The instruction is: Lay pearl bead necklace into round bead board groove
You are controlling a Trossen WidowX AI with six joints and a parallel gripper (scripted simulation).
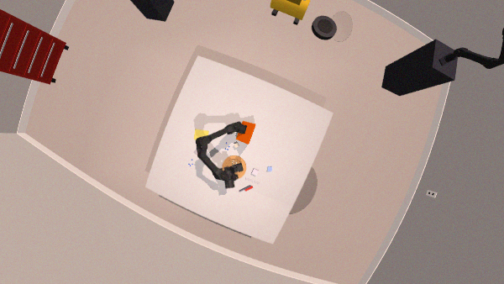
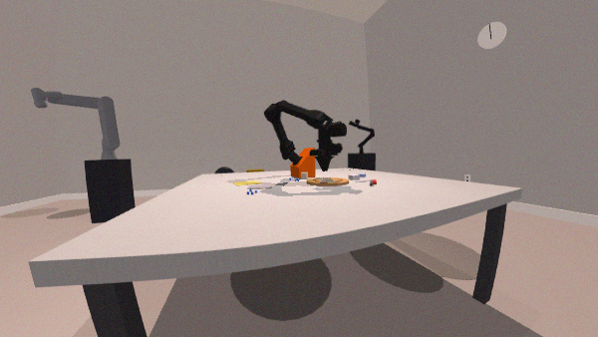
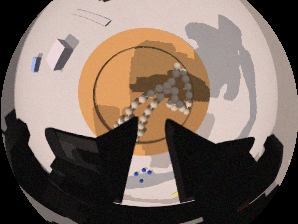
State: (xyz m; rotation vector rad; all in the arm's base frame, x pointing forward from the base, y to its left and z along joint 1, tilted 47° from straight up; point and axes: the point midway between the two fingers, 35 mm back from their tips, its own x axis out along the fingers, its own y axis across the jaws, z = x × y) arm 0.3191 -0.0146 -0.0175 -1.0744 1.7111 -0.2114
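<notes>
The round tan bead board lies 40 mm below my gripper tip and 10 mm to the left of it. From my gripper tip the other things lie so: tool: 170 mm to the left, 140 mm ahead, 50 mm below; then white square: 190 mm to the left, 40 mm below, 20 mm behind; then pale blue cube: 300 mm to the left, 80 mm behind, 50 mm below.
</notes>
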